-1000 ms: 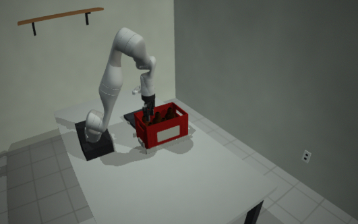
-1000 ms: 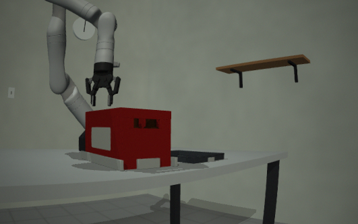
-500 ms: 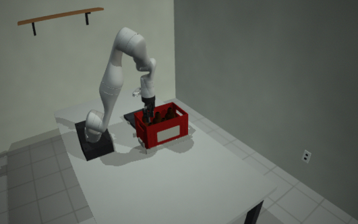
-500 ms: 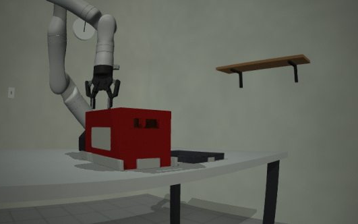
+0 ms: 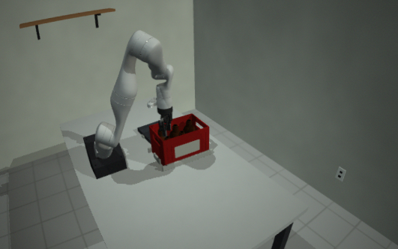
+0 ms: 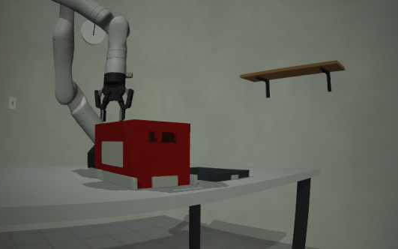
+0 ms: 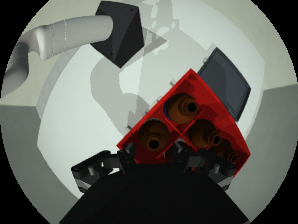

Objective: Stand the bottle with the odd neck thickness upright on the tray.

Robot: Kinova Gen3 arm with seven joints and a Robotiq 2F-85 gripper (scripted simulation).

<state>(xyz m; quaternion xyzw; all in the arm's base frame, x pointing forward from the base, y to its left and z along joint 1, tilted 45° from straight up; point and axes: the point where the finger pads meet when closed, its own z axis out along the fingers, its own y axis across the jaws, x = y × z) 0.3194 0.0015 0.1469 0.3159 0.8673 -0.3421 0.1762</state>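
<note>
The red crate is 9 cm ahead of my hand, 5 cm to the left of it and 12 cm below it. The rest, counted from my hand: dark tray: 8 cm ahead, 33 cm to the left, 19 cm below.
</note>
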